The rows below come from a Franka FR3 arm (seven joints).
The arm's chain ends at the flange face. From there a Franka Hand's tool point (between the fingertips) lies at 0.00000 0.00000 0.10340 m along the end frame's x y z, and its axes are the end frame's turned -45 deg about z.
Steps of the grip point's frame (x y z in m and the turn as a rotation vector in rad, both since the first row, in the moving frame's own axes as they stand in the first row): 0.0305 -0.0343 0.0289 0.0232 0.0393 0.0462; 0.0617 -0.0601 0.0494 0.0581 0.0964 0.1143; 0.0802 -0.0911 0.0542 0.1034 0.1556 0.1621
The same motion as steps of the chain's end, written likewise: -0.0040 -0.0413 0.0290 0.0442 0.0114 0.0462; -0.0023 -0.0750 0.0501 0.1092 0.0271 0.1143; -0.0130 -0.1027 0.0560 0.1831 0.0369 0.1621
